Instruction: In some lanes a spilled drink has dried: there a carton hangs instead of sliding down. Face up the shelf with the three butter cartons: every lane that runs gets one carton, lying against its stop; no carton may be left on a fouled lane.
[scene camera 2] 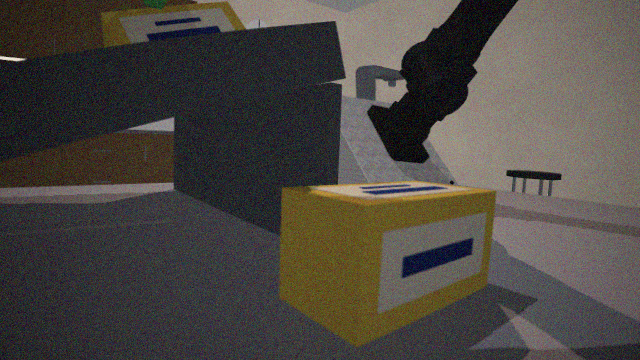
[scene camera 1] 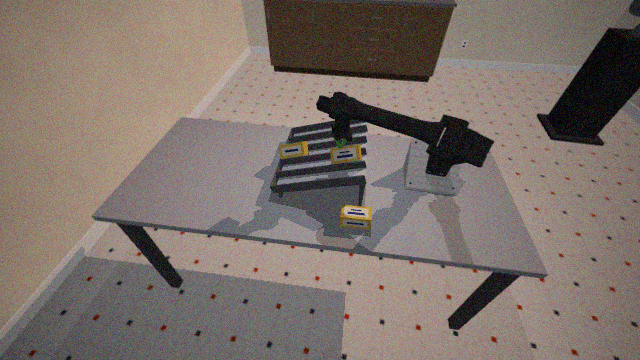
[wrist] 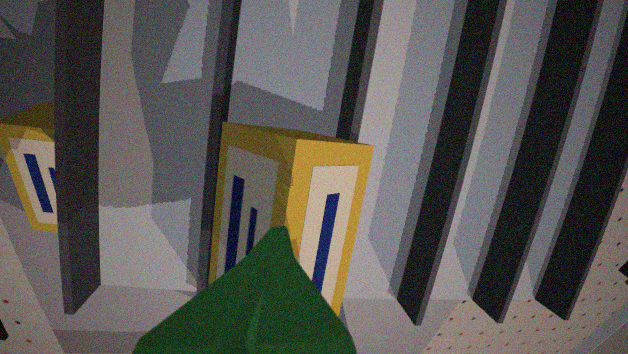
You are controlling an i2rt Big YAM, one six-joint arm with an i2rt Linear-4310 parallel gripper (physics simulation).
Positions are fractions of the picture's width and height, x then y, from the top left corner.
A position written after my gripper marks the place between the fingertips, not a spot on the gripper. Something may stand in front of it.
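My gripper (wrist: 0.45, 0.67) is visible, and so is a yellow butter carton (scene camera 2: 0.57, 0.72).
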